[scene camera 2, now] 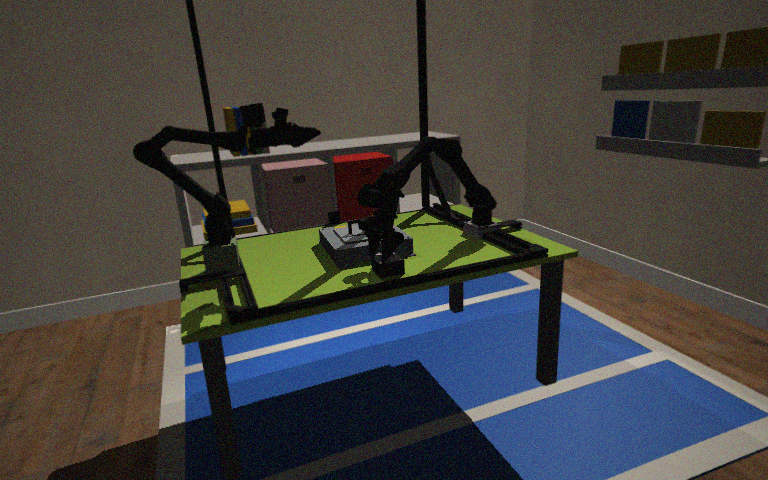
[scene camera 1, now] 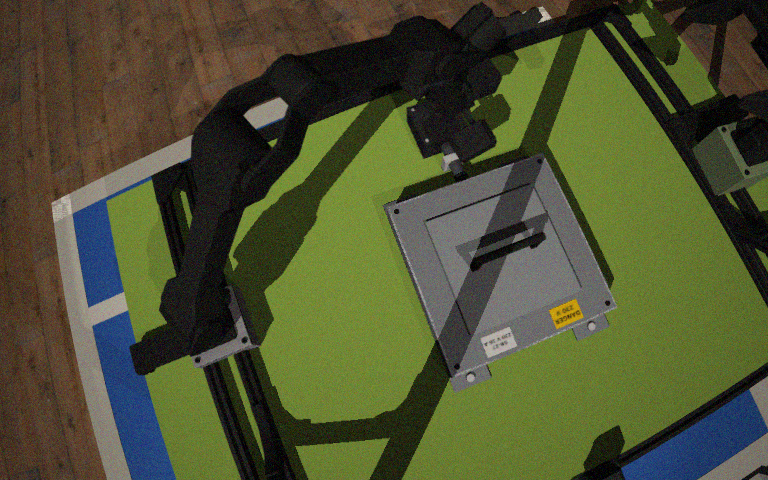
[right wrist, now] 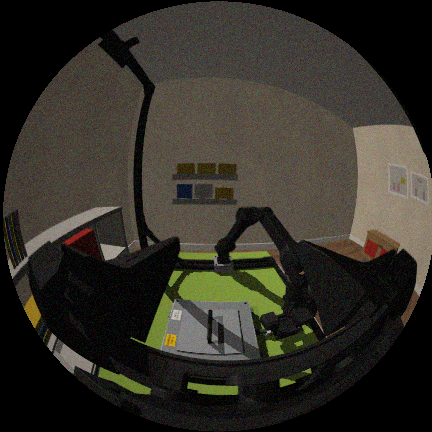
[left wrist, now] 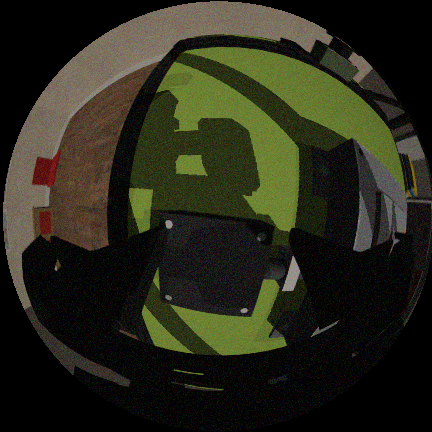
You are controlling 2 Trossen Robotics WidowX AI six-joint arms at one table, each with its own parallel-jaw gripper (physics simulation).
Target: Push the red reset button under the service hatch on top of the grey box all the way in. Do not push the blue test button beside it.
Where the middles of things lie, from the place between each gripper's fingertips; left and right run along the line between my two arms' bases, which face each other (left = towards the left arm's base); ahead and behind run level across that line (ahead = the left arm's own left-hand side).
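Service hatch (left wrist: 391, 220): 40 mm above my left hand, 250 mm behind it, 20 mm to the left of it.
From my right hand, the hatch: 34 cm below, 4 cm behind, 13 cm to the left.
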